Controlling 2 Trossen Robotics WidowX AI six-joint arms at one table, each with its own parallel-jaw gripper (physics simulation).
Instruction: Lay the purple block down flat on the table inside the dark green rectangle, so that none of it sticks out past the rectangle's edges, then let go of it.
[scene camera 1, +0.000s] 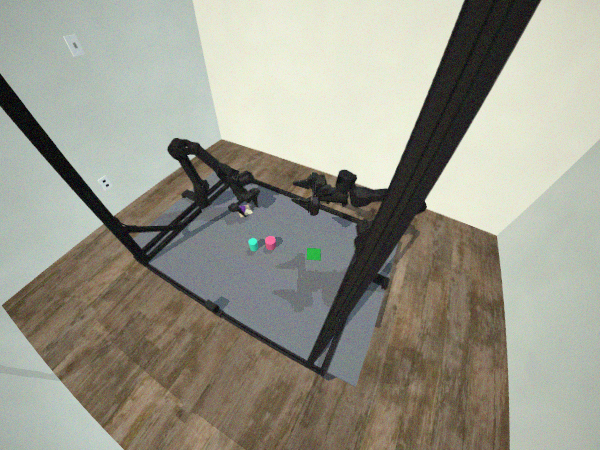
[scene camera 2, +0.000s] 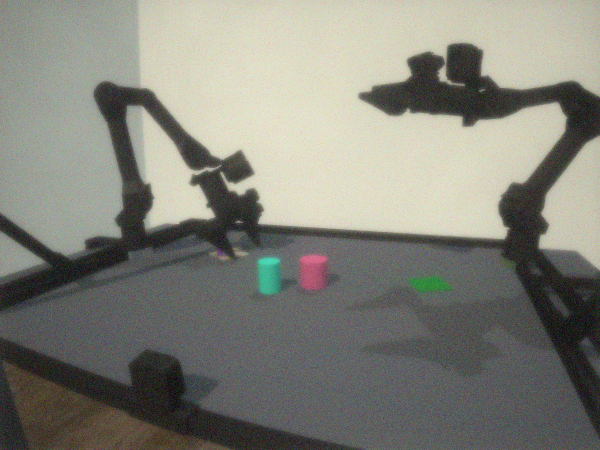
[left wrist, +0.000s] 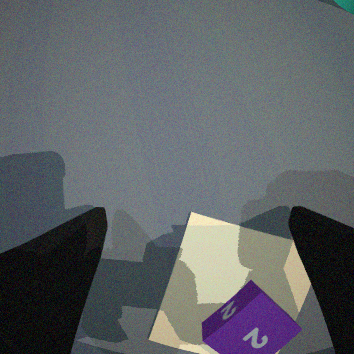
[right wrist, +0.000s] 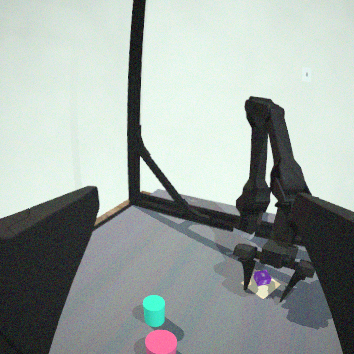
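Pixels of known places: left gripper, between the fingertips: (scene camera 1: 251, 212) (scene camera 2: 247, 252) (left wrist: 202, 217) (right wrist: 261, 295); right gripper, between the fingertips: (scene camera 1: 292, 191) (scene camera 2: 364, 92) (right wrist: 201, 200); left arm's base, origin of its link: (scene camera 1: 204, 204) (scene camera 2: 134, 247) (right wrist: 246, 226); right arm's base, origin of its link: (scene camera 1: 361, 244) (scene camera 2: 520, 257).
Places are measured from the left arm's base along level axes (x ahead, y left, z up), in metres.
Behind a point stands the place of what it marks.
The purple block (scene camera 1: 243, 207) {x 0.179, y 0.145, z 0.000 m} (scene camera 2: 220, 253) {x 0.183, y 0.119, z -0.014 m} (left wrist: 260, 325) {x 0.183, y 0.135, z 0.000 m} (right wrist: 262, 278) {x 0.190, y 0.142, z 0.000 m}, marked with a 2, lies on a cream square (left wrist: 215, 280) {x 0.199, y 0.155, z -0.018 m} (right wrist: 263, 294) {x 0.218, y 0.164, z -0.018 m}, turned at an angle to it, near its back corner in the right wrist view. My left gripper (scene camera 1: 248, 208) {x 0.228, y 0.163, z -0.014 m} (scene camera 2: 246, 251) {x 0.228, y 0.163, z -0.014 m} (left wrist: 202, 217) {x 0.228, y 0.163, z -0.014 m} (right wrist: 261, 295) {x 0.228, y 0.163, z -0.014 m} is open and empty, low over the cream square; the block lies nearer the finger at the right of the left wrist view, whose lower edge cuts it off. The dark green rectangle (scene camera 1: 313, 254) {x 0.648, y 0.205, z -0.018 m} (scene camera 2: 430, 284) {x 0.650, y 0.206, z -0.018 m} lies bare at the right. My right gripper (scene camera 1: 294, 192) {x 0.525, y 0.174, z 0.325 m} (scene camera 2: 361, 96) {x 0.525, y 0.174, z 0.325 m} (right wrist: 201, 200) {x 0.525, y 0.174, z 0.325 m} is open, high above the table.
A teal cylinder (scene camera 1: 253, 244) {x 0.434, y 0.018, z 0.033 m} (scene camera 2: 269, 276) {x 0.432, y 0.011, z 0.014 m} (right wrist: 154, 310) {x 0.431, y 0.040, z 0.034 m} and a pink cylinder (scene camera 1: 270, 243) {x 0.483, y 0.080, z 0.030 m} (scene camera 2: 313, 272) {x 0.482, y 0.072, z 0.013 m} (right wrist: 161, 342) {x 0.469, y 0.095, z 0.030 m} stand side by side between the block and the green rectangle. A small olive patch (scene camera 2: 508, 262) {x 0.763, y 0.386, z -0.007 m} shows by the right arm's base. Black frame posts rise at the table's sides.
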